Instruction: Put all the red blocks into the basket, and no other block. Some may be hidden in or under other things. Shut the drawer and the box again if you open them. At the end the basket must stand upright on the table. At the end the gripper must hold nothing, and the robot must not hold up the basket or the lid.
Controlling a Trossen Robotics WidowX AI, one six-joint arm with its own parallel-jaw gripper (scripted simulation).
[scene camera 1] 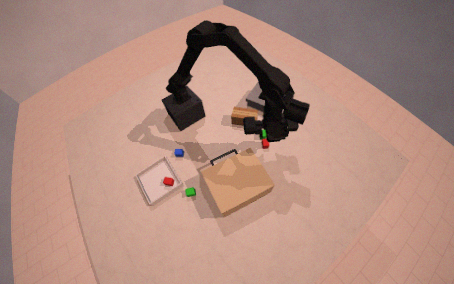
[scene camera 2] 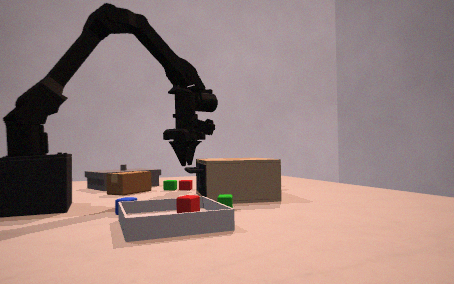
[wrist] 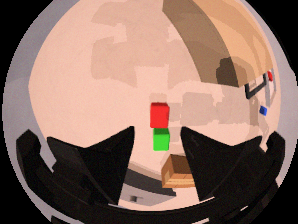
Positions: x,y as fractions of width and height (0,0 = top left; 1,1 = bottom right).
Note:
In view: my gripper (scene camera 2: 0.41,0.58), a grey basket (scene camera 2: 0.36,0.78), a small brown box (scene camera 2: 0.28,0.65) and a drawer cabinet (scene camera 2: 0.55,0.64).
The grey basket also shows in scene camera 1 (scene camera 1: 0.33,0.63). The small brown box also shows in the wrist view (wrist: 0.59,0.77). My gripper also shows in scene camera 1 (scene camera 1: 0.59,0.48) and in the wrist view (wrist: 0.53,0.58).

